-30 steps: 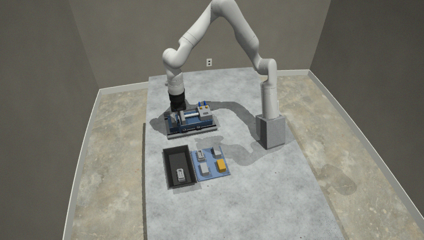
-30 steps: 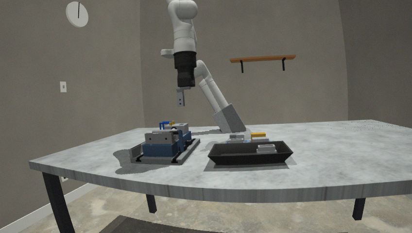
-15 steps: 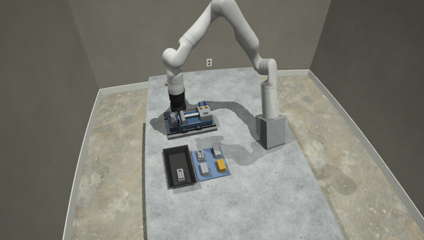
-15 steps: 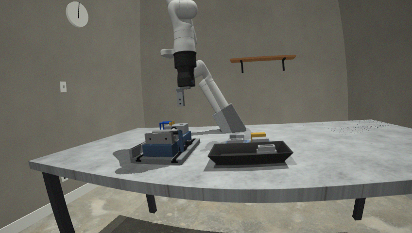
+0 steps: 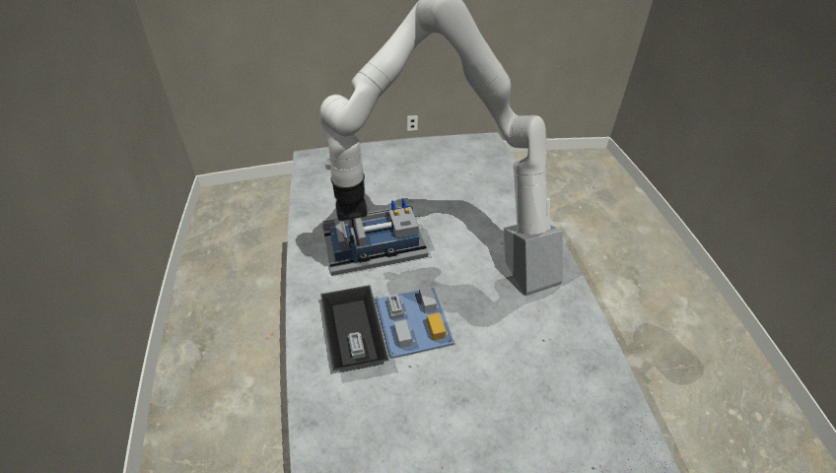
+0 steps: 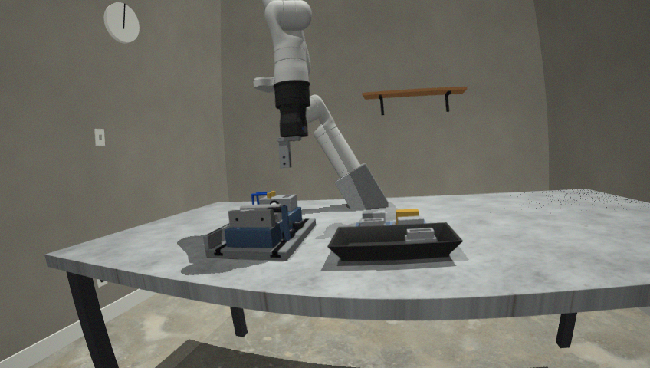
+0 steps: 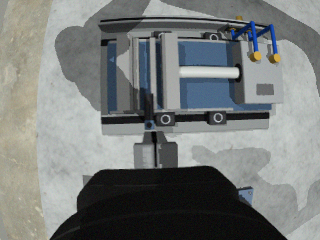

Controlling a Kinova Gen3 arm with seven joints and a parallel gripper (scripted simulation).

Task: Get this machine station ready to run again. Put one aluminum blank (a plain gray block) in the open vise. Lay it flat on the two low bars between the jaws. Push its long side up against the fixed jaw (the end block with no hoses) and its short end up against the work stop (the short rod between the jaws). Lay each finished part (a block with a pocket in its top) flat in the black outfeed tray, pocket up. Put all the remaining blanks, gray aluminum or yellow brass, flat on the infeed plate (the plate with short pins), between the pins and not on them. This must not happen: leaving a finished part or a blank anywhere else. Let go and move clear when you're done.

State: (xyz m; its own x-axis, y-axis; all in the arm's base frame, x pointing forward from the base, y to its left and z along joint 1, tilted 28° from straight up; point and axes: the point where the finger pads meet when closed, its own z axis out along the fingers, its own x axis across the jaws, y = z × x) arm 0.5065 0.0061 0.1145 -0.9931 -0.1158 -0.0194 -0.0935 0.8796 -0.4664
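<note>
My gripper is now 25 cm to the right of the yellow brass blank, 18 cm past it and 17 cm above it. From my hand the other things lie so: vise 16 cm below, 8 cm to the right, 6 cm behind.
</note>
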